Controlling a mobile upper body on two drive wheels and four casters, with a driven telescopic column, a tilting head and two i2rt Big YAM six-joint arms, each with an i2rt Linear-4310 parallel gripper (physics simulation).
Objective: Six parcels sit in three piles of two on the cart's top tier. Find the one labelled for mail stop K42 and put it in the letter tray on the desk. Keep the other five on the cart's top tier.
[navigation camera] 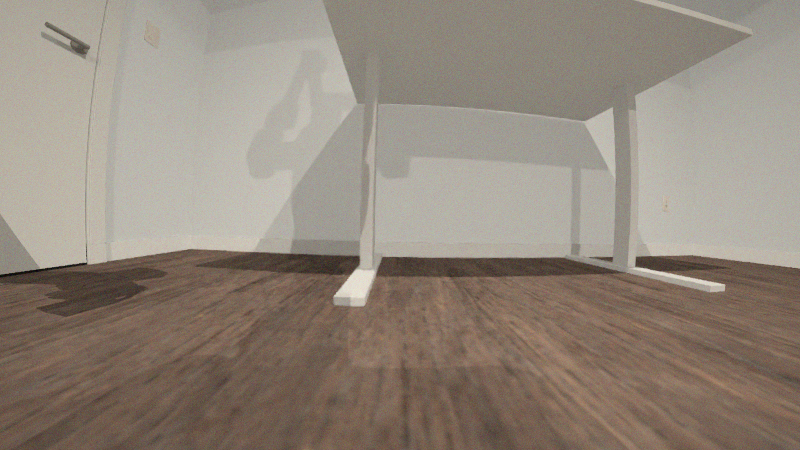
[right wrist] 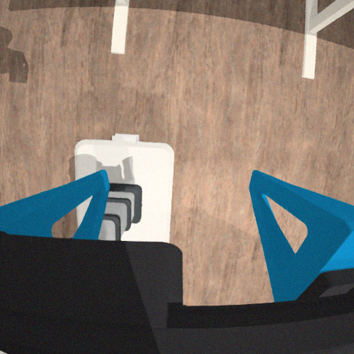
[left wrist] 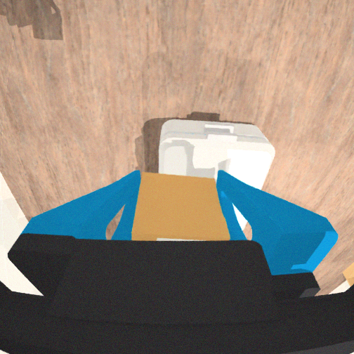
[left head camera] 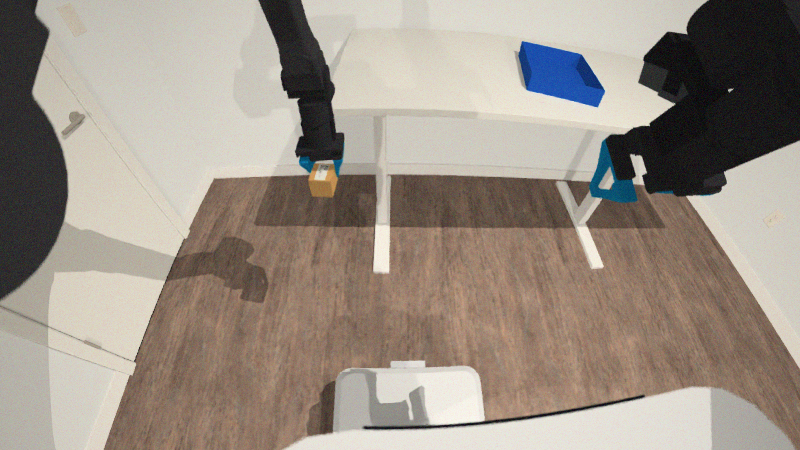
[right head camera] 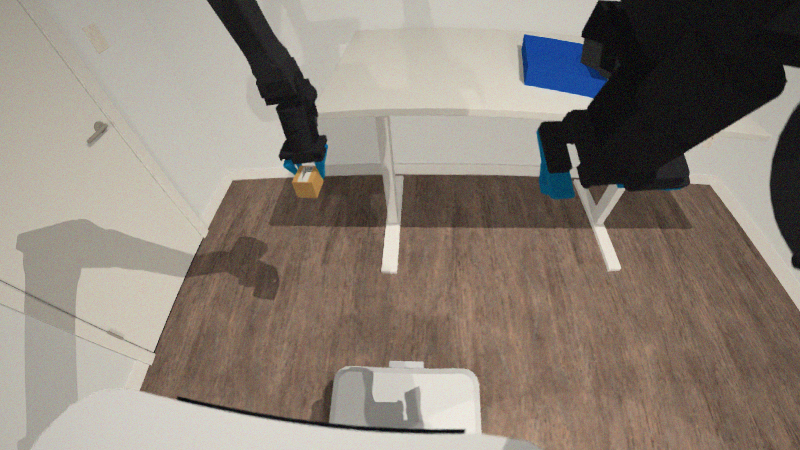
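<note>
My left gripper is shut on an orange-brown parcel. The parcel has a white label on its upper face, too small to read. It is held in front of and below the left part of the desk. The blue letter tray lies on the desk's right part; my right arm partly covers it in the right head camera. My right gripper is open with nothing between its fingers, in front of the desk's right part. The cart does not show.
White desk legs stand on long feet. A door is at the left. The robot's white base is at the bottom of the head views. Walls stand behind the desk and at the right.
</note>
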